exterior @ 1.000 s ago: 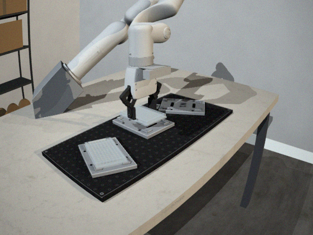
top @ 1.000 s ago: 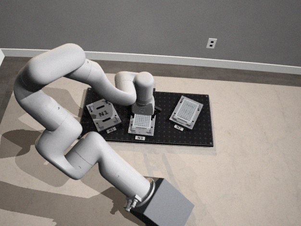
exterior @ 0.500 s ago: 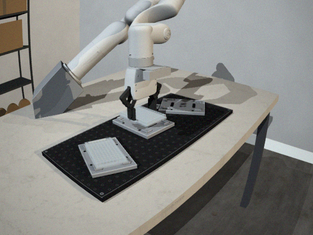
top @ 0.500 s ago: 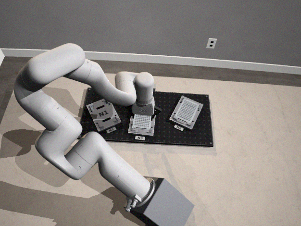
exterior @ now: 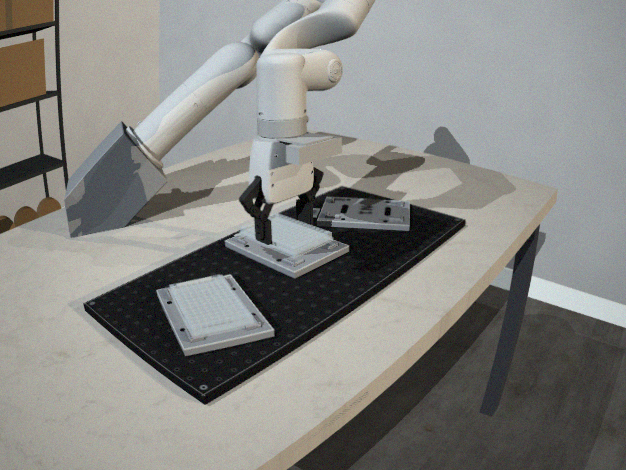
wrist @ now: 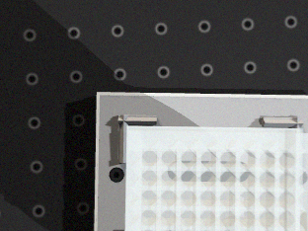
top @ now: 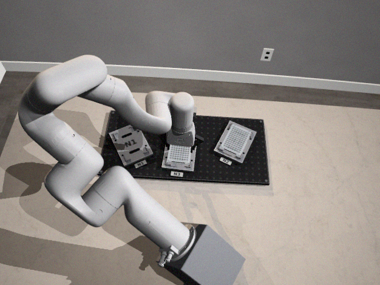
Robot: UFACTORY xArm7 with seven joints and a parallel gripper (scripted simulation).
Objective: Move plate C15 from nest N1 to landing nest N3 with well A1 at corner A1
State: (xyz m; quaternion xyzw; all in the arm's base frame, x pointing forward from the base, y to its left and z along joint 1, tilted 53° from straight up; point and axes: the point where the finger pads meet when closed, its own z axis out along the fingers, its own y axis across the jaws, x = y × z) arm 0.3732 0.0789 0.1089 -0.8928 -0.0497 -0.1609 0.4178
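Right now the nest is 30 mm below my hand. The rest, counted from my hand: nest N1 (40 mm behind, 190 mm to the left, 30 mm below); then nest N2 (120 mm ahead, 190 mm to the right, 30 mm below).
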